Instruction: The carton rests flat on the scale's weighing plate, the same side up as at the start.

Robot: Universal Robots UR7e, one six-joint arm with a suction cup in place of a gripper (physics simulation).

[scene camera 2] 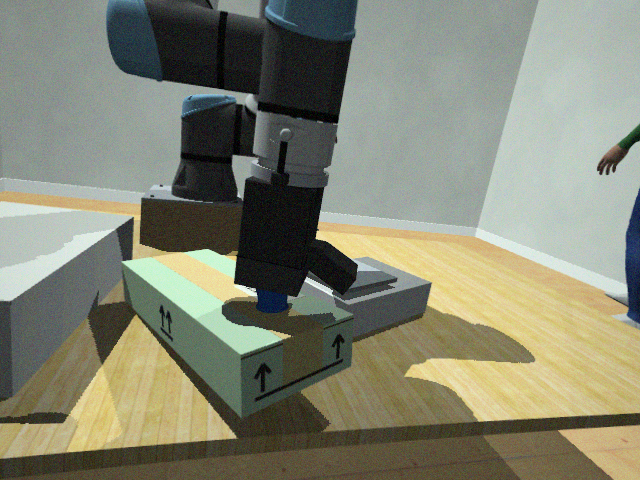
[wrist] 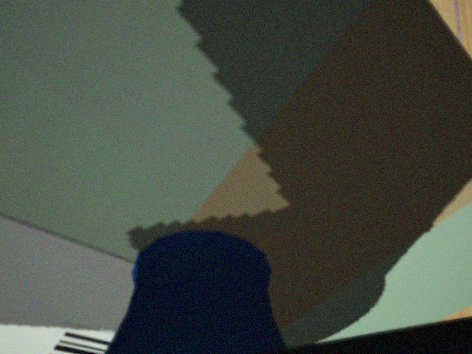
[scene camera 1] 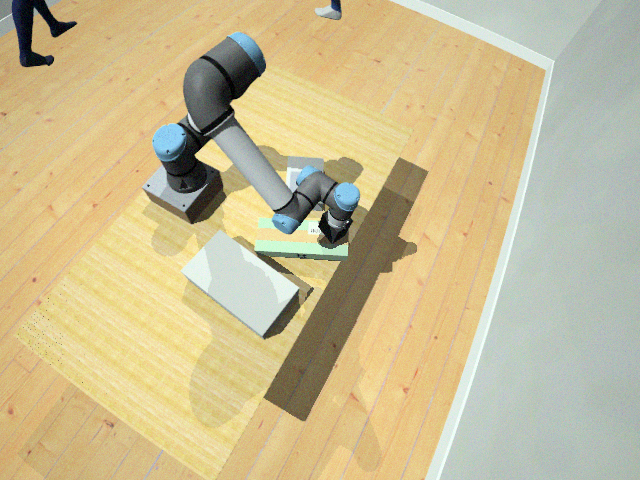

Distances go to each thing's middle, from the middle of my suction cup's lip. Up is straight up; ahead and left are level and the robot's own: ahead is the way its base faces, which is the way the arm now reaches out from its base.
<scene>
Right now my suction cup is 230 mm past the grey scale point(scene camera 2: 381, 295), 170 mm to the right of it and 70 mm above it. The rest, counted from my suction cup: large block point(scene camera 2: 67, 261): 320 mm to the right, 160 mm behind, 60 mm below.
</scene>
